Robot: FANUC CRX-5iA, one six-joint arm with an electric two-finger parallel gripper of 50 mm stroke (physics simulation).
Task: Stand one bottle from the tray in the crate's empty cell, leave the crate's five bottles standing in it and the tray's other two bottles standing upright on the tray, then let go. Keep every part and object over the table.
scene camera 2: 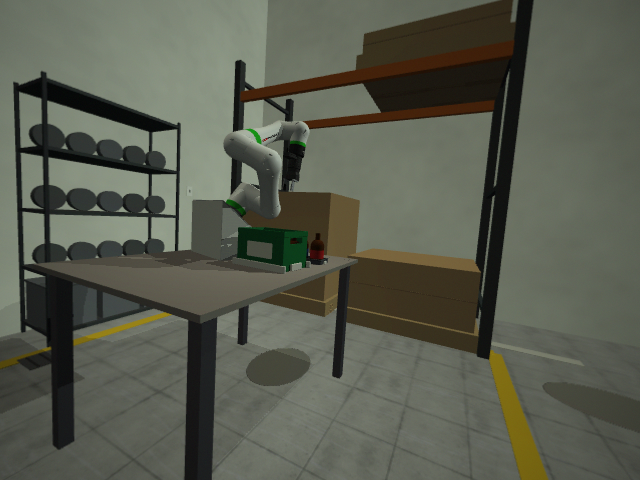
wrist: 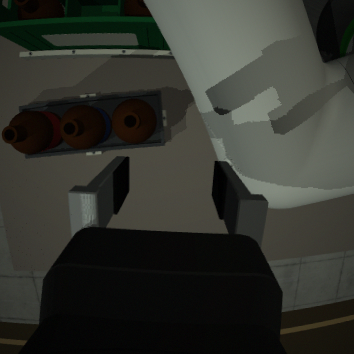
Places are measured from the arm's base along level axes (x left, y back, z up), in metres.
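Where they show: gripper, fingertip midpoint: (scene camera 2: 287, 190) (wrist: 170, 175).
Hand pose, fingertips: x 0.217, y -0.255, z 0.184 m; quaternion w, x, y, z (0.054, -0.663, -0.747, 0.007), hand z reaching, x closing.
Each offset is from my fingertips to the top centre of the thing. "spot": to the spot under its first point. Level surfaces: height alone.
My gripper (scene camera 2: 290, 188) (wrist: 170, 175) is open and empty, high above the table and higher than the crate and the bottles. In the wrist view, three brown bottles stand upright in a row on the dark tray {spot: dx -0.057, dy -0.009, dz -0.362 m} (wrist: 161, 106): the left bottle {dx +0.018, dy -0.226, dz -0.228 m} (wrist: 30, 132) with a red label, the middle bottle {dx -0.002, dy -0.135, dz -0.228 m} (wrist: 82, 127) with a blue label, and the right bottle {dx -0.024, dy -0.050, dz -0.228 m} (wrist: 134, 121), nearest the fingers. A bottle (scene camera 2: 317, 248) with a red label also shows behind the crate in the scene view. The green crate {dx -0.239, dy -0.153, dz -0.213 m} (scene camera 2: 261, 250) (wrist: 145, 27) is cut off in the wrist view; its empty cell cannot be told for certain.
The table {dz -0.388 m} (scene camera 2: 170, 279) (wrist: 165, 215) carries the crate, the tray and the robot's base. A white strip {spot: dx -0.137, dy -0.135, dz -0.359 m} (wrist: 100, 53) runs along the crate's foot. My white arm (wrist: 240, 60) fills the wrist view's right side, beside the tray. Large cartons (scene camera 2: 413, 294) stand behind the table.
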